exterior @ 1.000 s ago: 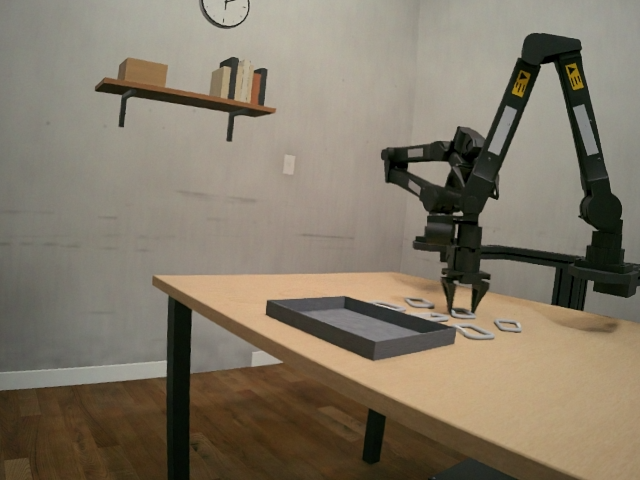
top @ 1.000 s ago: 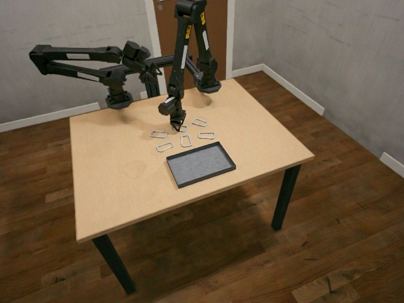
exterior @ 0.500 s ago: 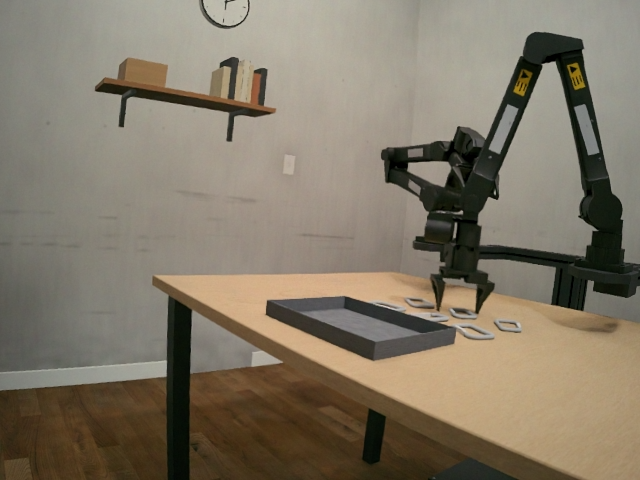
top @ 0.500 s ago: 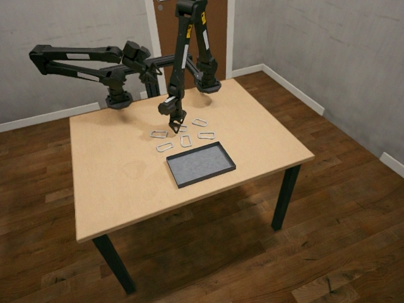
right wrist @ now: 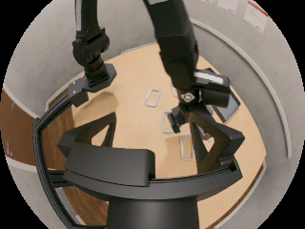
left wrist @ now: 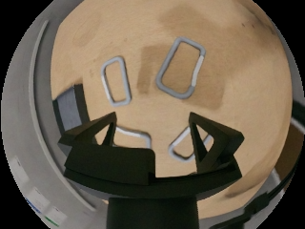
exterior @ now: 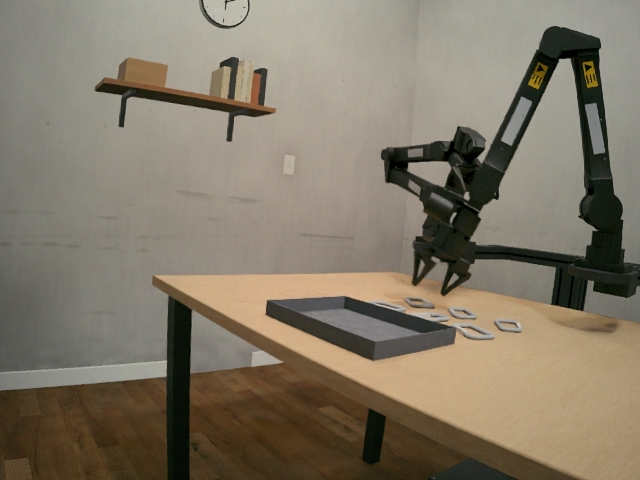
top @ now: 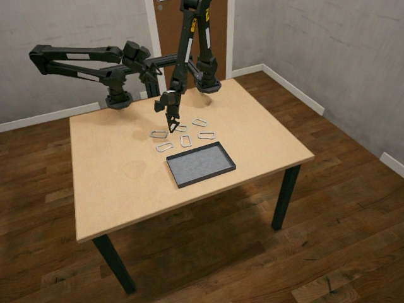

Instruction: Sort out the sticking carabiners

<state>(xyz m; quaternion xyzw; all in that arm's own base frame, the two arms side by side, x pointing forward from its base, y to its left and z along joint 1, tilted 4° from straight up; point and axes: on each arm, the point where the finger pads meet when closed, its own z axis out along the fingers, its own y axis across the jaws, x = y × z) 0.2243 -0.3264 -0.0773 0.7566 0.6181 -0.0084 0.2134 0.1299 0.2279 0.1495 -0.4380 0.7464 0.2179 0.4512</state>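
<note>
The grey tray lies 270 mm ahead of my left hand, 100 mm to the left of it and 50 mm below it.
</note>
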